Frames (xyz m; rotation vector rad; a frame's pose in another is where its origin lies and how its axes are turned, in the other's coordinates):
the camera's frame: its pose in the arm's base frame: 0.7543 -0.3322 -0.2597 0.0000 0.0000 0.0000
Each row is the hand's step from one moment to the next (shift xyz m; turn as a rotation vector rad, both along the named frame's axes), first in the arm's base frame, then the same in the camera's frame.
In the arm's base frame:
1: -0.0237 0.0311 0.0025 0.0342 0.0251 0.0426
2: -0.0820 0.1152 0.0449 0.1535 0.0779 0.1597
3: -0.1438 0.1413 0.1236 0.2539 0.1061 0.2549
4: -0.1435 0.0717 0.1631 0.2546 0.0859 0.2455
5: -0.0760 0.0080 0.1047 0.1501 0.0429 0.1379
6: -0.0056 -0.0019 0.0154 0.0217 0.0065 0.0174
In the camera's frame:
1: -0.0237 0.0311 0.0025 0.0342 0.0251 0.0426
2: -0.0820 0.1152 0.0449 0.1535 0.0779 0.1597
3: -0.1438 0.1413 0.1236 0.2539 0.1061 0.2549
4: -0.1435 0.0717 0.1631 0.2546 0.0859 0.2455
5: -0.0760 0.0080 0.1047 0.1501 0.0429 0.1379
6: -0.0056 -0.0019 0.0154 0.0217 0.0065 0.0174

